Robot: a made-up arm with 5 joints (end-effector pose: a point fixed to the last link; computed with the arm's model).
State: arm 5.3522 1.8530 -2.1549 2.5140 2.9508
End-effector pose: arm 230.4 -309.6 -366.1 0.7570 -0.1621 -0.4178 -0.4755
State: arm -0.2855 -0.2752 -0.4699 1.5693 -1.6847
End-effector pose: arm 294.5 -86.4 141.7 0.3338 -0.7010 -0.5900 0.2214
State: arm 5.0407 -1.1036 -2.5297 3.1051 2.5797
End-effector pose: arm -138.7 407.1 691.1 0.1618 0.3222 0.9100 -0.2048
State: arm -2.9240 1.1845 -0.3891 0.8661 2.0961
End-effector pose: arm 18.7 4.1 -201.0 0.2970 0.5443 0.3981 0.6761
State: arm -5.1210 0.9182 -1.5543 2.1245 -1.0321
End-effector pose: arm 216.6 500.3 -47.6 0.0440 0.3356 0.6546 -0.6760
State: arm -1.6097 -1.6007 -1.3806 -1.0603 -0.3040
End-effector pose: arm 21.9 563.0 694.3 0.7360 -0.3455 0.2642 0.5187
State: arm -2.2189 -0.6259 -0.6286 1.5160 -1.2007
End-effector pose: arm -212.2 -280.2 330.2 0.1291 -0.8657 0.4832 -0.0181
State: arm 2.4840 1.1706 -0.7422 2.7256 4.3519
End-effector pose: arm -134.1 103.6 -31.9 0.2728 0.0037 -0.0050 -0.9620
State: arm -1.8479 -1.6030 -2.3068 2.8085 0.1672
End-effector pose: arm 157.1 552.3 524.7 0.3898 0.4550 -0.7205 0.3491
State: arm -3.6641 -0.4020 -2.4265 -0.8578 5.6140
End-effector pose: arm 170.9 -98.4 1057.1 0.7972 -0.0197 0.2683 -0.5405
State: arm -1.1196 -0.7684 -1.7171 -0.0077 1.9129
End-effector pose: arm -8.7 18.0 1074.2 0.3662 -0.0174 0.3181 -0.8743
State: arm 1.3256 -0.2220 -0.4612 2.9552 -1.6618
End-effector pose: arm 40.9 163.4 293.5 0.1517 -0.0324 -0.4200 0.8942
